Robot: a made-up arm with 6 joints.
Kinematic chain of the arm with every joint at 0, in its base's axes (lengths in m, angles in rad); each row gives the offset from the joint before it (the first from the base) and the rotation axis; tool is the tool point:
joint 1: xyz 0 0 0.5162 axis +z
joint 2: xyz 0 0 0 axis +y
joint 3: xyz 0 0 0.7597 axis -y
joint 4: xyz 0 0 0 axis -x
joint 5: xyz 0.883 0 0 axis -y
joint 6: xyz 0 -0.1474 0 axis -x
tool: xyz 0 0 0
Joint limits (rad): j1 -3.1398..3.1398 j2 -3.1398..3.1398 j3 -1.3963..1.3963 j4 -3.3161..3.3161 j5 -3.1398..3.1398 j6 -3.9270..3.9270
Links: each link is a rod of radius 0.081 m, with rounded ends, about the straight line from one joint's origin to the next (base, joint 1, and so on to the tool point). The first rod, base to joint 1, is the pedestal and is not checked.
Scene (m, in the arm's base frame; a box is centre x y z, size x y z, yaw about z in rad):
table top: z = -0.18
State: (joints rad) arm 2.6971 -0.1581 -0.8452 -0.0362 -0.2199 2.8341
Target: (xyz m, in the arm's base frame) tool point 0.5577 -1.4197 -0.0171
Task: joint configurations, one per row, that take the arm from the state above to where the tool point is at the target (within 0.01 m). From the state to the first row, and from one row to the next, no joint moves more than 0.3 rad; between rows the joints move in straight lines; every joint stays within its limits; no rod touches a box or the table.
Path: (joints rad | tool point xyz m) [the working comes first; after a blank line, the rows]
Joints at the target: 1.8531 -2.1289 1.1097 0.3155 -0.2199 2.8341
Straight joint move there: clear.

1: 2.5765 -0.4396 -0.5659 0.0140 -0.2199 2.8341 | -0.3880 0.4206 1.0945
2: 2.4560 -0.7212 -0.2867 0.0643 -0.2199 2.8341 | -0.1355 0.3009 1.4670
3: 2.3354 -1.0027 -0.0074 0.1145 -0.2199 2.8341 | 0.2261 -0.0241 1.6749
4: 2.2148 -1.2843 0.2719 0.1648 -0.2199 2.8341 | 0.5606 -0.5045 1.6141
5: 2.0943 -1.5658 0.5511 0.2150 -0.2199 2.8341 | 0.7472 -1.0064 1.2582
6: 1.9737 -1.8473 0.8304 0.2653 -0.2199 2.8341 | 0.7338 -1.3589 0.6693
7: 1.8531 -2.1289 1.1097 0.3155 -0.2199 2.8341 | 0.5577 -1.4197 -0.0172

